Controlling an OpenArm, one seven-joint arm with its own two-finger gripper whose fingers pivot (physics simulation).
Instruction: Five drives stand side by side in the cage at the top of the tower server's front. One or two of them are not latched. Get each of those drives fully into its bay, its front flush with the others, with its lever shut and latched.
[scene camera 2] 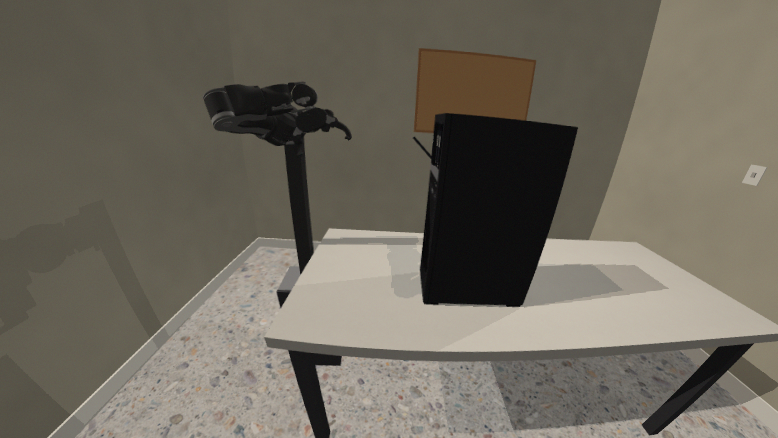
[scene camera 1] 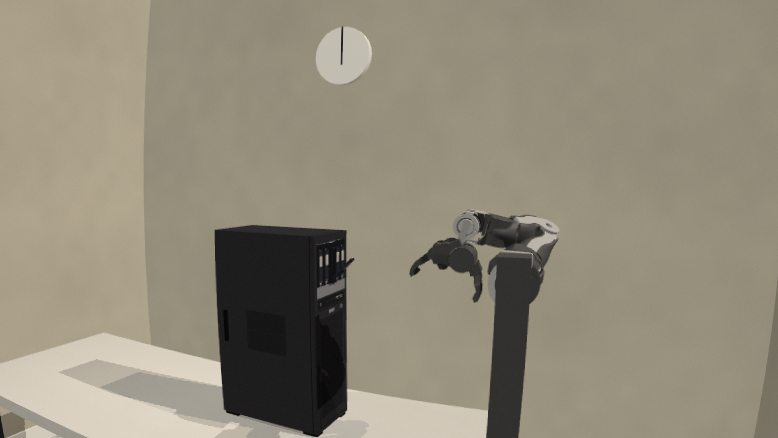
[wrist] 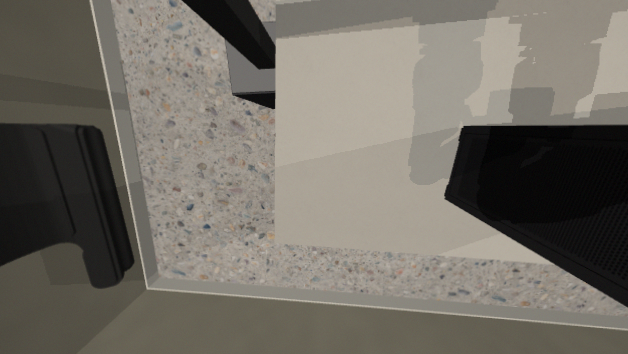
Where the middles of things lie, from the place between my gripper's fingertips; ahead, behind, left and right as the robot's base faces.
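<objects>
There's a black tower server (scene camera 1: 283, 353) that's 90 mm to the right of my hand, 160 mm below it and 460 mm ahead of it.
</objects>
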